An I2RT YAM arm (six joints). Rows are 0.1 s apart.
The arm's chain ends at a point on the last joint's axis. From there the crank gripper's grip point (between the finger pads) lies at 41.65 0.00 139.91 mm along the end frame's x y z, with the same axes.
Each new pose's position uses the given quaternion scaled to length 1; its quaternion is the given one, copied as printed.
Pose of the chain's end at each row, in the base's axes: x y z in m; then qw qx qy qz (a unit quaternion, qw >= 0):
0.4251, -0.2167, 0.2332, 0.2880, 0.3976, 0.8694, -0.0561
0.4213, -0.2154, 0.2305, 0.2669, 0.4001, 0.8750, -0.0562
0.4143, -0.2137, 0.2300, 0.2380, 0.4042, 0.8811, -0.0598
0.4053, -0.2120, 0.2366, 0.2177, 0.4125, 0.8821, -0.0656
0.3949, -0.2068, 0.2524, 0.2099, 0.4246, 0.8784, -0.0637
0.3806, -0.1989, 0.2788, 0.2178, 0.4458, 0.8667, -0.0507
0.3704, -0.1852, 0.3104, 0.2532, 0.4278, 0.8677, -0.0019
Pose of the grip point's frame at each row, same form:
0.4673, -0.2349, 0.0947, 0.2880, 0.3976, 0.8694, -0.0561
0.4580, -0.2311, 0.0901, 0.2669, 0.4001, 0.8750, -0.0562
0.4429, -0.2269, 0.0875, 0.2380, 0.4042, 0.8811, -0.0598
0.4279, -0.2242, 0.0929, 0.2177, 0.4125, 0.8821, -0.0656
0.4160, -0.2174, 0.1083, 0.2099, 0.4246, 0.8784, -0.0637
0.4060, -0.2071, 0.1353, 0.2178, 0.4458, 0.8667, -0.0507
0.4106, -0.1851, 0.1701, 0.2532, 0.4278, 0.8677, -0.0019

